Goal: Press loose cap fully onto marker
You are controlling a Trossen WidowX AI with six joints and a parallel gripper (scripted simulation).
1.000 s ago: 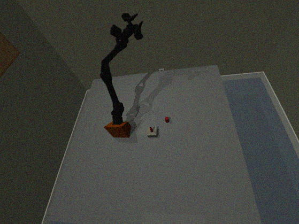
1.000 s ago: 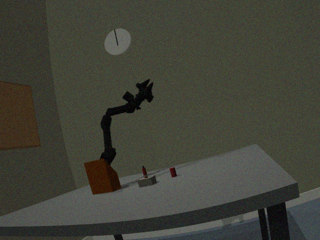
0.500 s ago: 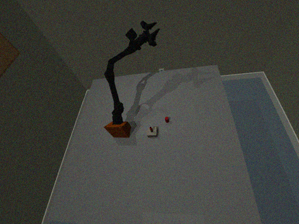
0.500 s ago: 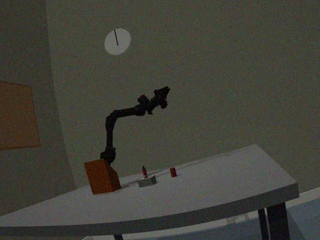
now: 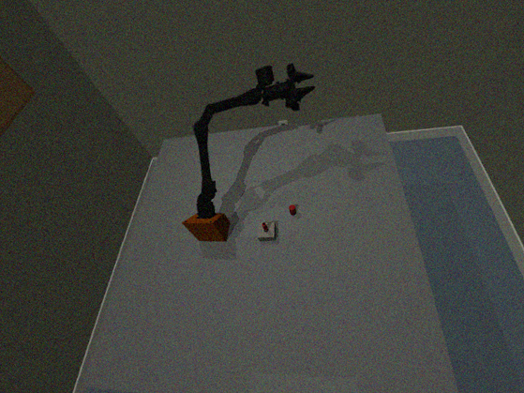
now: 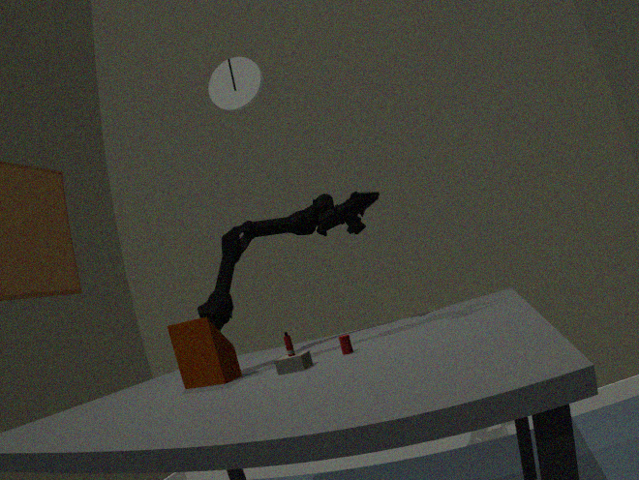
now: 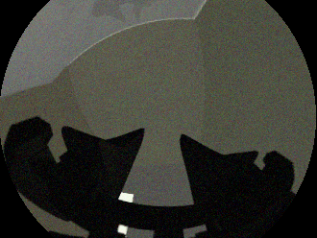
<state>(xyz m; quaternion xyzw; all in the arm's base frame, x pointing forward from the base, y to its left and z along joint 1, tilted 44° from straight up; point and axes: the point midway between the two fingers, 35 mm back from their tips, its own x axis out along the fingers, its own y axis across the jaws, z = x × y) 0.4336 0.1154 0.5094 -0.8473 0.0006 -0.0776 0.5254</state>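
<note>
Right now my gripper tip is 390 mm above the red cap, 350 mm to the left of it and 110 mm past it. From my gripper tip the other things lie so: pale holder block: 460 mm to the right, 400 mm below, 210 mm behind.
</note>
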